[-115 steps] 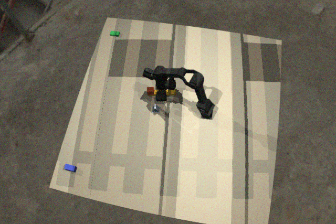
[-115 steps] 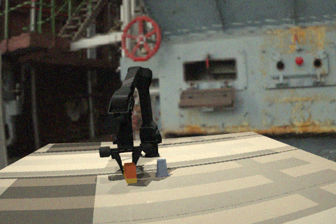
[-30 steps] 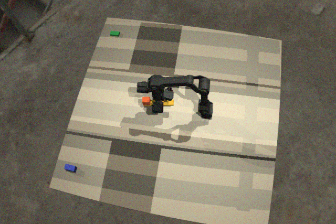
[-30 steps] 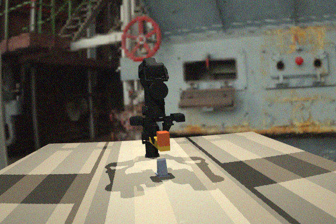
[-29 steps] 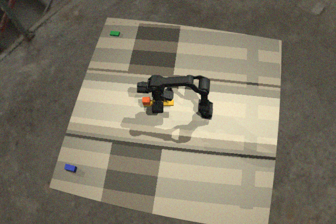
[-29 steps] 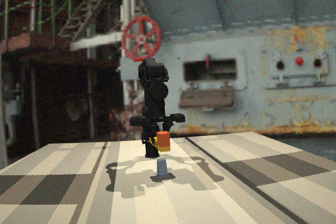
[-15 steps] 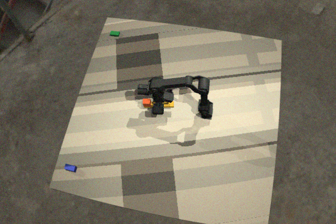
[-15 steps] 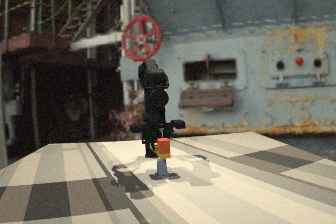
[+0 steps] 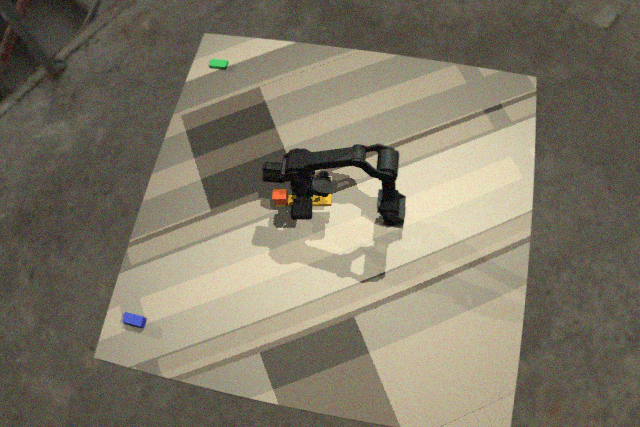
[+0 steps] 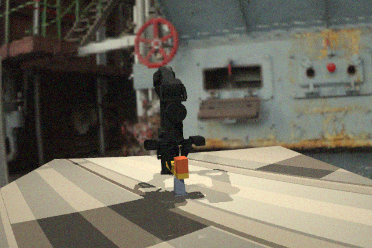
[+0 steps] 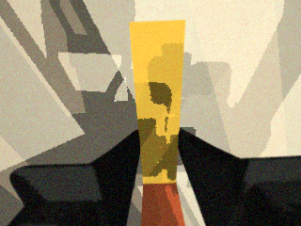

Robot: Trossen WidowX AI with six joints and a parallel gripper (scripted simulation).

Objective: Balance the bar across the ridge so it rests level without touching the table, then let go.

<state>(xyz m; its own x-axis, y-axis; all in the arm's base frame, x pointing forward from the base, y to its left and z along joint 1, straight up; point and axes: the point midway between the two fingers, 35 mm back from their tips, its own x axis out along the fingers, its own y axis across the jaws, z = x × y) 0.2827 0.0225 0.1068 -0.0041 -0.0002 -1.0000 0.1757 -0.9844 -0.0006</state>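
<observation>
Right now my gripper tip is 30 mm short of the small grey-blue ridge, 10 mm to the right of it and 20 mm above it. Round my gripper tip: green block 460 mm ahead, 520 mm to the right, 60 mm below; then blue block 460 mm ahead, 480 mm to the left, 60 mm below.
</observation>
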